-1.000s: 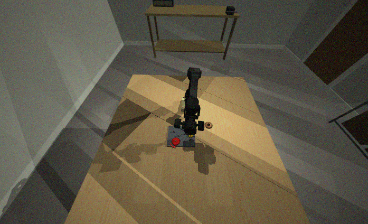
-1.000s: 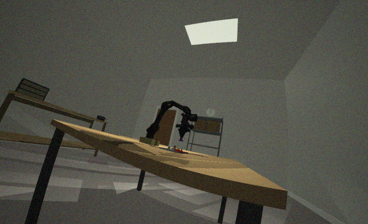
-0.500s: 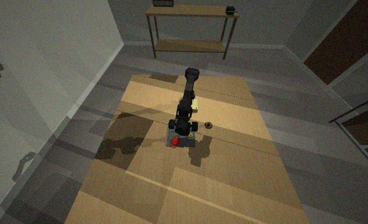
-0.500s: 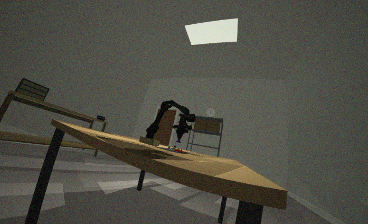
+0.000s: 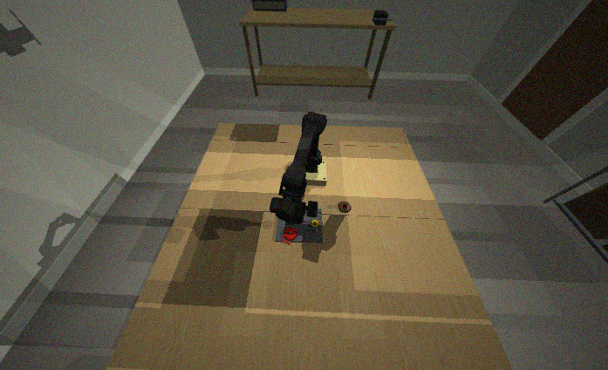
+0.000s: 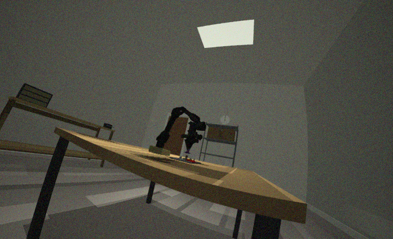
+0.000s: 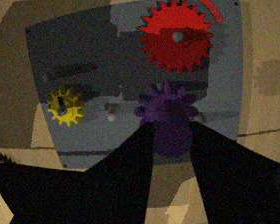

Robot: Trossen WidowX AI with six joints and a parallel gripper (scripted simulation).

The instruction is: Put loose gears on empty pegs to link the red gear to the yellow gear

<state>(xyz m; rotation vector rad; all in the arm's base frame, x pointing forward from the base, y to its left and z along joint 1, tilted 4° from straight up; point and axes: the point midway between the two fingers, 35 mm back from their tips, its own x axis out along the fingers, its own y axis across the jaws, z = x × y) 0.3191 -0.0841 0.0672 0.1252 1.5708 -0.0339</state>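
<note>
The small purple gear lies 10 mm below my gripper tip. From my gripper tip the other things lie so: red gear: 40 mm ahead, 20 mm to the right, 70 mm below; then brown gear: 100 mm behind, 250 mm to the left, 70 mm below.
</note>
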